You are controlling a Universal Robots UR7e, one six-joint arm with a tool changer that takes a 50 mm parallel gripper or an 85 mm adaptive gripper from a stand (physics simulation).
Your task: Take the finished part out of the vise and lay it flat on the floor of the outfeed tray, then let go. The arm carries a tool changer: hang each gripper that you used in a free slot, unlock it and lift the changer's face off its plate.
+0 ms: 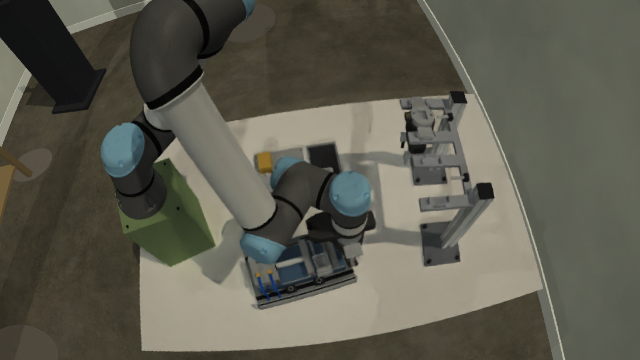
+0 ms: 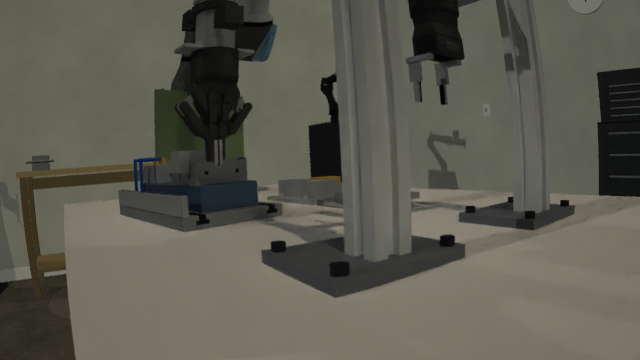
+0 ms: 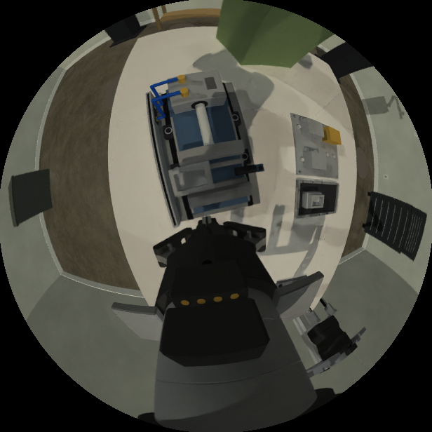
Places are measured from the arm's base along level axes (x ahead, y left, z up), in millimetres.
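Pixels of known places: hand, tool point: (image 2: 214, 42); arm's base, link origin: (image 1: 142, 195).
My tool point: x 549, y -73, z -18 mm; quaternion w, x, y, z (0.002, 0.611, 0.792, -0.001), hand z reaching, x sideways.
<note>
For each thing: its middle in the pictures, then the offset to it from my tool point.
- vise, body centre: (image 2: 188, 188) (image 1: 297, 264) dx -139, dy -23, dz -230 mm
- grey block with a pocket, body centre: (image 2: 188, 161) (image 1: 322, 264) dx -66, dy -32, dz -183 mm
- orange block, body centre: (image 2: 325, 184) (image 1: 265, 162) dx -267, dy +328, dz -254 mm
The vise (image 1: 306, 290) (image 2: 225, 195) (image 3: 211, 152) has a blue body and grey jaws. A grey block with a pocket (image 1: 321, 262) (image 2: 186, 160) (image 3: 192, 178) sits at its jaws and stands above them; how deep it sits is unclear. My adaptive gripper (image 1: 354, 262) (image 2: 218, 153) (image 3: 206, 220) is shut with its thin fingertips together and nothing visible between them. It points down by the outer jaw at the vise's end, apart from the block. A dark-floored tray (image 1: 324, 156) (image 3: 330, 192) holds another grey pocketed block (image 3: 314, 200). The stand (image 1: 462, 225) (image 2: 375, 125) has several arms.
The parallel gripper (image 1: 416, 144) (image 2: 436, 37) (image 3: 330, 336) hangs in the stand. A grey plate (image 3: 330, 170) with grey blocks and an orange block (image 1: 264, 162) (image 3: 332, 135) lies beside the tray. Blue hoses (image 1: 275, 286) (image 3: 167, 84) rise at the vise's far end. The green pedestal (image 1: 175, 225) (image 3: 270, 35) carries the arm.
</note>
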